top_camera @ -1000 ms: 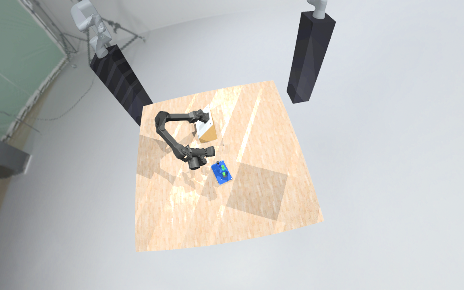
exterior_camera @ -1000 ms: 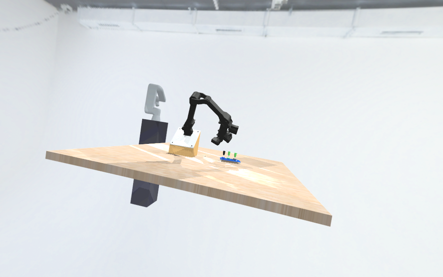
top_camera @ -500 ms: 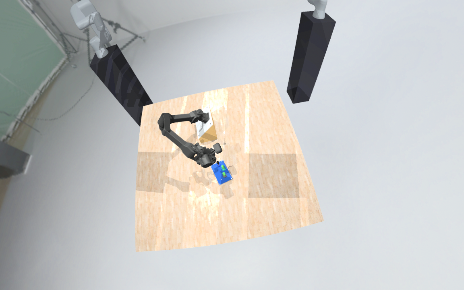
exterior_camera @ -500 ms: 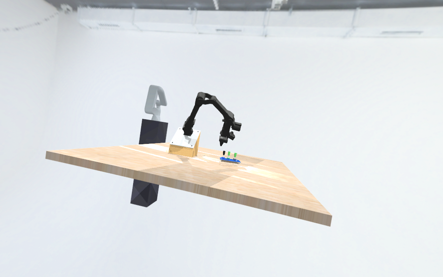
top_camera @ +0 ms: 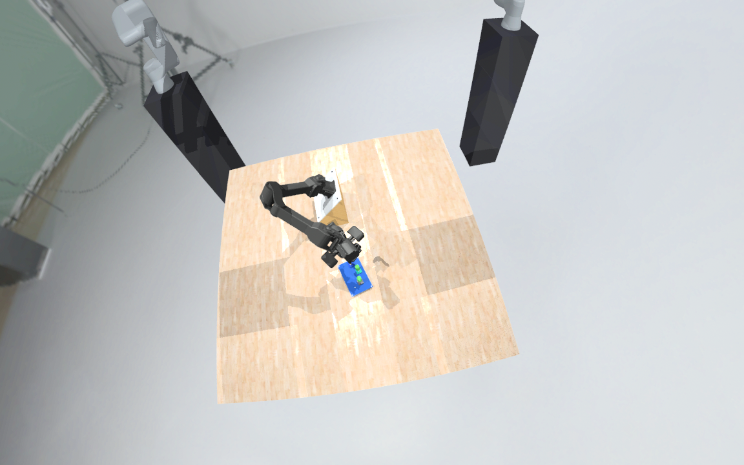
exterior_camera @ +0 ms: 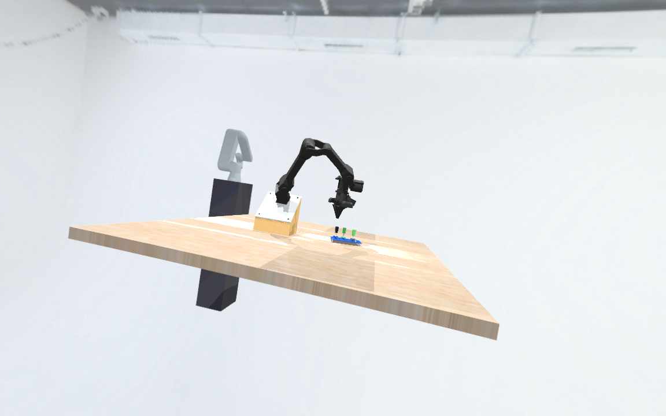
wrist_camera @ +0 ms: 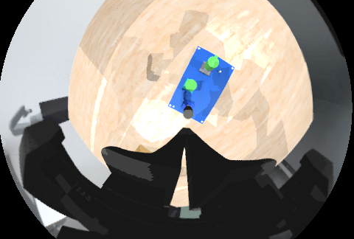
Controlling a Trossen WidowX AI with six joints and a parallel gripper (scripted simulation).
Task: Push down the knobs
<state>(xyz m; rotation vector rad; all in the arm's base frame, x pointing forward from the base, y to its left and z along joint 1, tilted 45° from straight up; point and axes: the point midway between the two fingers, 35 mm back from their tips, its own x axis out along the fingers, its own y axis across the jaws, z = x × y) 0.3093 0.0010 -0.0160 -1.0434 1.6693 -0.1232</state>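
Now: gripper tip 1 cm short of the black knob and 6 cm above it. From my gripper tip the other things lie so: green knob 10 cm ahead, 3 cm to the left, 6 cm below.
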